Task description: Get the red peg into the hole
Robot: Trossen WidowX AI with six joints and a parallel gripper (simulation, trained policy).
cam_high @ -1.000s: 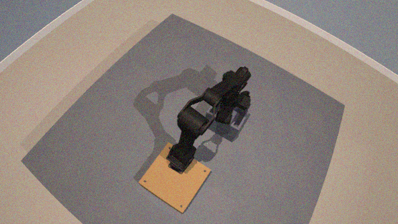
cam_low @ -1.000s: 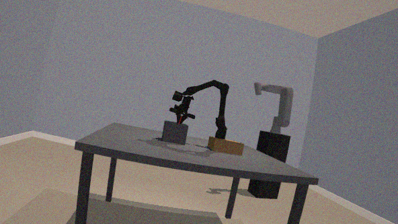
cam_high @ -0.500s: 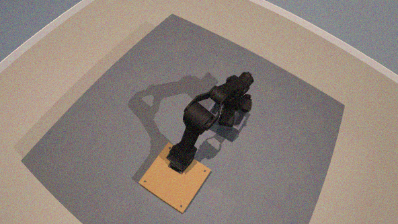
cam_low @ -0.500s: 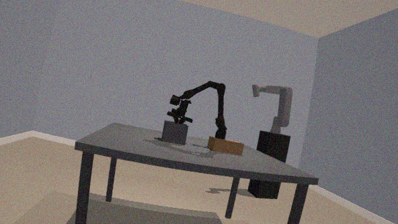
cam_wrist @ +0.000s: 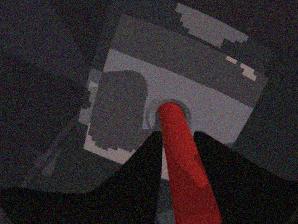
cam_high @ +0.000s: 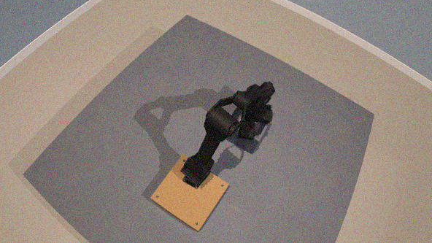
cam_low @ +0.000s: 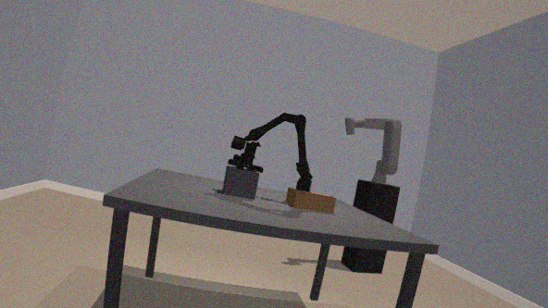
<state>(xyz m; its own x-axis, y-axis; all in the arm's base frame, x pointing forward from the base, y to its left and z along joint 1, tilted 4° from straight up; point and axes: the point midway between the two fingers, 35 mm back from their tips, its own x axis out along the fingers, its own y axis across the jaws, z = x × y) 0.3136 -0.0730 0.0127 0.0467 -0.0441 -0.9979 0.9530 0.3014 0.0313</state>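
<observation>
Right now my gripper tip is 20 mm below the red peg. Also, from my gripper tip: pale plate 30 mm below, 10 mm ahead.
</observation>
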